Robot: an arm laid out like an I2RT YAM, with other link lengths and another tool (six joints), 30 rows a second.
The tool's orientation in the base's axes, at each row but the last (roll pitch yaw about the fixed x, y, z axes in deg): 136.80, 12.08, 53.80; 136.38, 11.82, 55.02; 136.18, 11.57, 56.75; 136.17, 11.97, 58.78; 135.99, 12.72, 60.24; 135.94, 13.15, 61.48; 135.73, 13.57, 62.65; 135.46, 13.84, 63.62; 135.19, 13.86, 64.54; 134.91, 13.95, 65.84; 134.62, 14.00, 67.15; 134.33, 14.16, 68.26
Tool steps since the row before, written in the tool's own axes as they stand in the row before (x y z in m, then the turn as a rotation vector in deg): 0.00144, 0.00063, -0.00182, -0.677, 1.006, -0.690; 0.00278, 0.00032, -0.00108, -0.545, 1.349, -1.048; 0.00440, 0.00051, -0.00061, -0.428, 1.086, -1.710; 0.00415, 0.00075, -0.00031, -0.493, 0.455, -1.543; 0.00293, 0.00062, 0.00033, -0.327, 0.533, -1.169; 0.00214, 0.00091, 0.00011, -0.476, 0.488, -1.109; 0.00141, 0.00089, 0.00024, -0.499, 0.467, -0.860; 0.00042, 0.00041, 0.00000, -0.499, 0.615, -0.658; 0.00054, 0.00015, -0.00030, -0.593, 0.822, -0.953; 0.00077, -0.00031, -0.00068, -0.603, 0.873, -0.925; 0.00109, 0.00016, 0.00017, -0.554, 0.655, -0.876; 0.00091, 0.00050, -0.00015, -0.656, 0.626, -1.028
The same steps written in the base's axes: 0.00041, 0.00190, 0.00142, -0.033, -0.487, 1.307; 0.00126, 0.00269, 0.00041, 0.100, -0.299, 1.765; 0.00241, 0.00377, -0.00011, -0.346, 0.202, 2.031; 0.00246, 0.00343, -0.00013, -0.730, 0.225, 1.499; 0.00203, 0.00218, -0.00046, -0.398, 0.167, 1.253; 0.00170, 0.00159, 0.00005, -0.467, 0.021, 1.215; 0.00139, 0.00094, 0.00011, -0.358, -0.112, 1.033; 0.00047, 0.00030, 0.00018, -0.140, -0.231, 0.994; 0.00016, 0.00059, 0.00018, -0.198, -0.210, 1.361; -0.00031, 0.00103, 0.00007, -0.149, -0.238, 1.379; 0.00063, 0.00088, -0.00027, -0.258, -0.191, 1.183; 0.00059, 0.00084, 0.00023, -0.407, -0.215, 1.291
